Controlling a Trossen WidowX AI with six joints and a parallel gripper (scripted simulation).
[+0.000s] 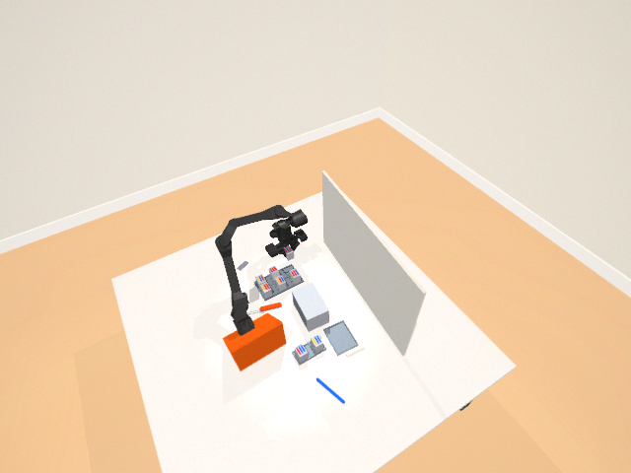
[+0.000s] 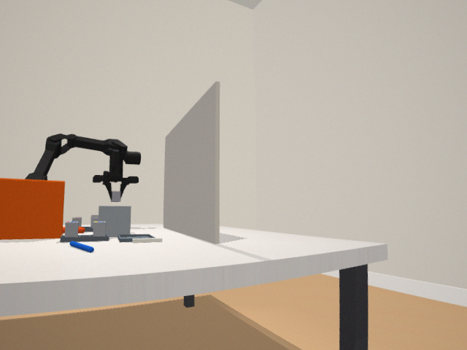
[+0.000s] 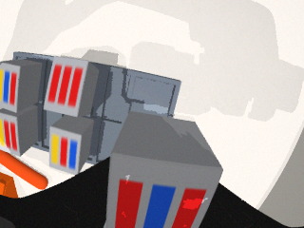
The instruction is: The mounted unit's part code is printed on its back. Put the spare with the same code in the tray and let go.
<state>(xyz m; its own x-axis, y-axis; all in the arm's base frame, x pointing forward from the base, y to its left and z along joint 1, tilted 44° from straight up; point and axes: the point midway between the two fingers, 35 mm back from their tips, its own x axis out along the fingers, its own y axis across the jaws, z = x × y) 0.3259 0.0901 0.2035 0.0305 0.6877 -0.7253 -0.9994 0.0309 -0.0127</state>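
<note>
The grey tray is 10 mm behind my gripper tip, 410 mm to the right of it and 130 mm below it. Also, from my gripper tip: grey box (40 mm behind, 230 mm to the right, 80 mm below); then grey panel (200 mm ahead, 280 mm to the right, 90 mm above).
</note>
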